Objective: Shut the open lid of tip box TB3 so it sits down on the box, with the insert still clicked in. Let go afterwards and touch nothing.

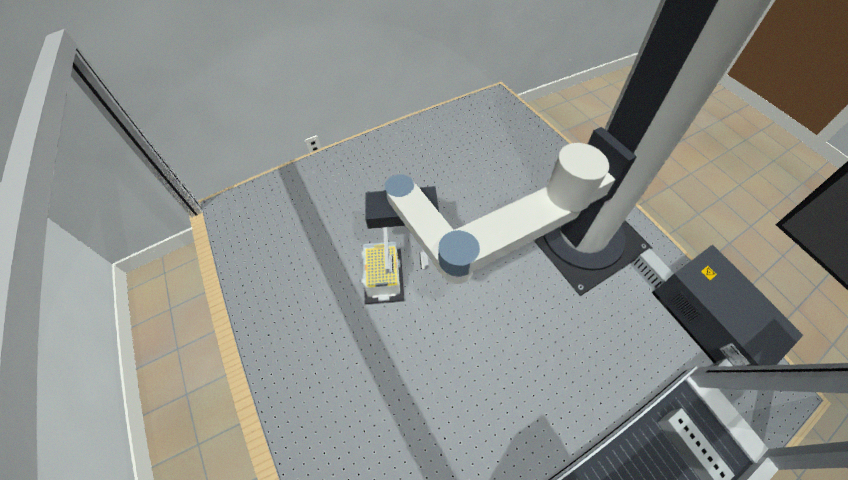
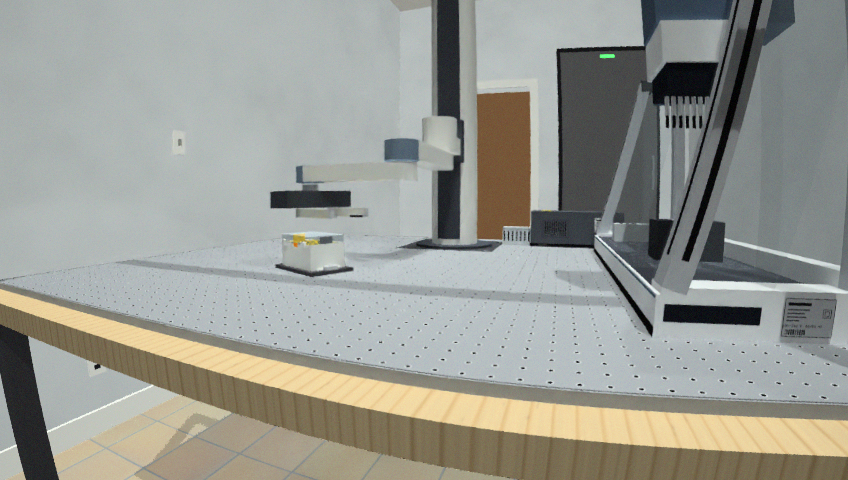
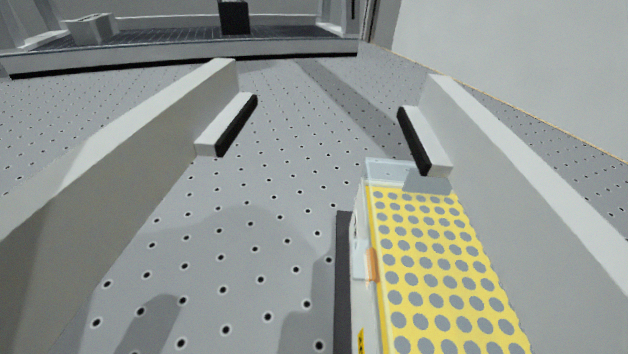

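Pixels of known places: gripper, between the fingertips: (image 1: 407,269) (image 2: 350,213) (image 3: 328,87); arm's base, origin of its link: (image 1: 582,234) (image 2: 454,248).
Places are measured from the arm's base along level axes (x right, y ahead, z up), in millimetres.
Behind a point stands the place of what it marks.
Tip box TB3 (image 1: 380,290) {x 115, y 605, z 53 mm} (image 2: 310,258) {x 130, y 638, z 47 mm} (image 3: 361,305) {x 161, y 532, z 52 mm} is white and stands upright on a dark base (image 2: 314,273) {x 115, y 647, z 19 mm} (image 3: 342,290) {x 140, y 536, z 21 mm}. The yellow perforated insert (image 1: 373,267) {x 175, y 594, z 70 mm} (image 2: 299,238) {x 217, y 553, z 77 mm} (image 3: 424,289) {x 169, y 556, z 70 mm} lies level in its top. The clear lid (image 2: 321,234) {x 141, y 579, z 90 mm} (image 3: 389,170) {x 111, y 568, z 90 mm} appears to lie flat over the box top; whether it sits fully down, I cannot tell. A small orange part (image 3: 372,265) {x 155, y 535, z 79 mm} shows behind a clear tab on the box's side. My gripper (image 1: 407,259) {x 95, y 533, z 133 mm} (image 2: 345,212) {x 95, y 533, z 133 mm} (image 3: 328,87) {x 95, y 533, z 133 mm} is shut and empty, its pads still apart. It hangs above the box, one finger over the insert, the other beside the box.
The arm's column (image 1: 660,118) {x -45, y 60, z 492 mm} (image 2: 467,178) {x -55, y 51, z 230 mm} and a dark control box (image 1: 731,303) {x -388, y -104, z 128 mm} (image 2: 562,227) {x -353, y -34, z 77 mm} stand beyond the arm. A framed machine with a dark deck (image 1: 648,440) {x -500, y 270, z 63 mm} and a white front (image 2: 714,297) {x -515, y 850, z 61 mm} (image 3: 180,52) {x -450, y 396, z 40 mm} stands on the perforated table (image 1: 505,356) {x -177, y 416, z 13 mm} (image 2: 446,333) {x -220, y 887, z 13 mm} (image 3: 200,280) {x 102, y 448, z 13 mm}.
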